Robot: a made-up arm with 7 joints.
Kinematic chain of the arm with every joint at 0, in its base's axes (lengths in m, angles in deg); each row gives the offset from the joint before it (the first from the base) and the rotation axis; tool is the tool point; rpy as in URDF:
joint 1: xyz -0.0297 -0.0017 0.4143 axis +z
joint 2: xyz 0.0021 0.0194 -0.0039 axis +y
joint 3: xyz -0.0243 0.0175 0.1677 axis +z
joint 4: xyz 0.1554 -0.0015 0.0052 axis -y
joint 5: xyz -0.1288 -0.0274 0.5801 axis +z
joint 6: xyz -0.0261 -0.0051 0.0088 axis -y
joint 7: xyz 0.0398 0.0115 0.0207 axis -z
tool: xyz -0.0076 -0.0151 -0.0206 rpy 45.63 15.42 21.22
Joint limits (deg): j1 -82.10..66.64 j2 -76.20..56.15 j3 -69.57..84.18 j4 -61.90..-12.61 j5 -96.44..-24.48 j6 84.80..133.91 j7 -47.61..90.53
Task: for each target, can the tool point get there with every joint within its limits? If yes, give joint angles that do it. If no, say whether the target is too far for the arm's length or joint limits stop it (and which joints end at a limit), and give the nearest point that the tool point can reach.
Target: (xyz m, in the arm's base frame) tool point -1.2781 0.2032 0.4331
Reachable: no: too far | nearest point -0.9031 0.1416 0.5702 | short by 0.404 m
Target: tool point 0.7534 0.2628 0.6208
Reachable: yes | joints 3.01 33.31 17.85 -57.60 -81.63 101.17 47.65
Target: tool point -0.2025 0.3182 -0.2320
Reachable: no: joint limits stop it (at a limit: joint 1, joint 2, joint 4, joint 5, joint 6, joint 7) | nearest point 0.0466 0.8197 0.2415 | short by 0.733 m
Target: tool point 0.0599 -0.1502 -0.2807
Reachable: no: joint limits stop it (at a limit: joint 2, joint 4, joint 5, joint 6, joint 7) | nearest point 0.3864 -0.6913 0.2101 | short by 0.800 m
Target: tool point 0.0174 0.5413 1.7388
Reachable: no: too far | nearest point 0.0010 0.3525 1.2254 | short by 0.547 m
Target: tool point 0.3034 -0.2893 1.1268
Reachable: yes | joints 1.26 -11.08 -34.11 -56.27 -56.67 102.04 18.31
